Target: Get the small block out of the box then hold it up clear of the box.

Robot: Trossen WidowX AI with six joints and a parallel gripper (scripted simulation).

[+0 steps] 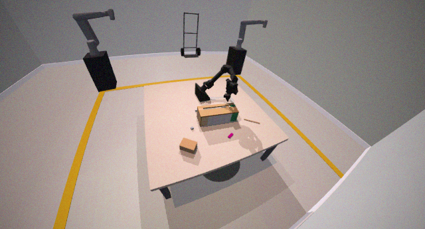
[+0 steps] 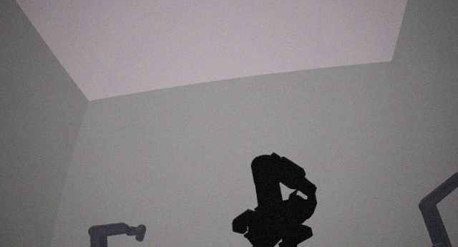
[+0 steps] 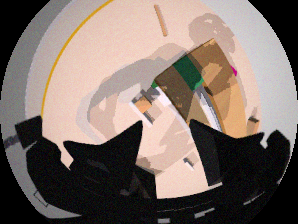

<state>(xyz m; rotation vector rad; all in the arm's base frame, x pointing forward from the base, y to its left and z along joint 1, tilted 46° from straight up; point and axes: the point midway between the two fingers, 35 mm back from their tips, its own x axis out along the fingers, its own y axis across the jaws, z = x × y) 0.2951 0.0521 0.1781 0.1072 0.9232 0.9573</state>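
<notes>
Right now my gripper tip is 2 cm past the tan block, 3 cm to the right of it and 13 cm above it. From my gripper tip the other things lie so: brown carton 28 cm ahead, 54 cm to the right, 12 cm below; thin wooden stick 24 cm ahead, 18 cm to the left, 15 cm below; magenta block 31 cm ahead, 14 cm to the right, 14 cm below.
</notes>
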